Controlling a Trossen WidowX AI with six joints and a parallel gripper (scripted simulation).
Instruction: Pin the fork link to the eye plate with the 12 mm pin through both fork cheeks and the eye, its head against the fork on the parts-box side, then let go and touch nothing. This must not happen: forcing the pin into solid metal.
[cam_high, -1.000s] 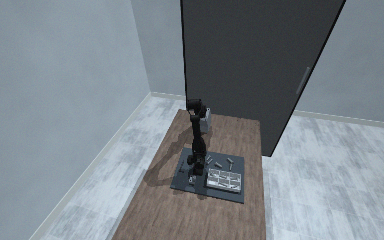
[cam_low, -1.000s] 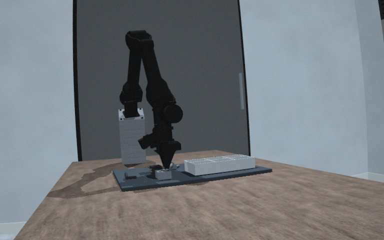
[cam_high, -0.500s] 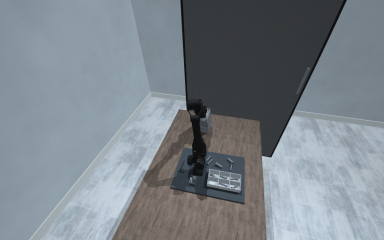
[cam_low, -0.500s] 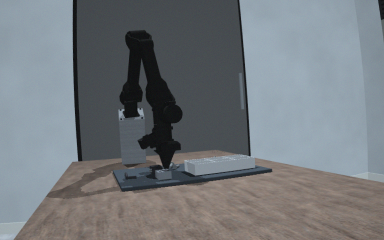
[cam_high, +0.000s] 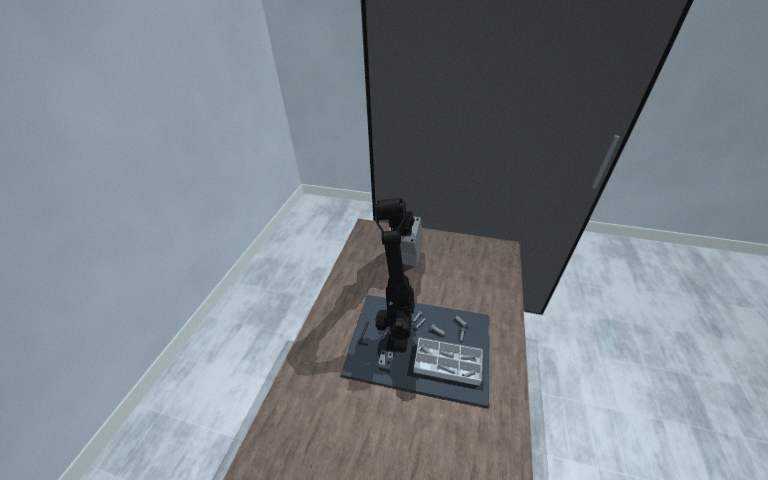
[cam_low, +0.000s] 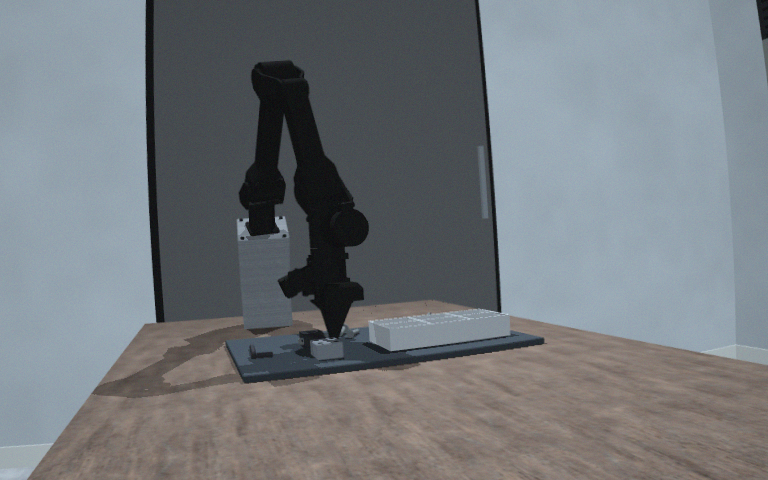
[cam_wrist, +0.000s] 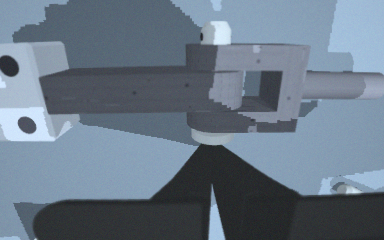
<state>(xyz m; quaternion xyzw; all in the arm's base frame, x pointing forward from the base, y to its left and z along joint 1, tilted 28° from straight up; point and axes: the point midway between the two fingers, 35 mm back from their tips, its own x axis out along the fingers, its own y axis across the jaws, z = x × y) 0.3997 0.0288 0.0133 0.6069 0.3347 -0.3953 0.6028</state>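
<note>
The dark eye plate is 40 mm to the right of my hand, 30 mm below it and 10 mm ahead of it. Also, from my hand: light grey mounting block: 90 mm ahead, 40 mm to the right, 20 mm below; then pale grey pin: 40 mm to the right, 30 mm below; then dark mat: 70 mm to the left, 50 mm below.
</note>
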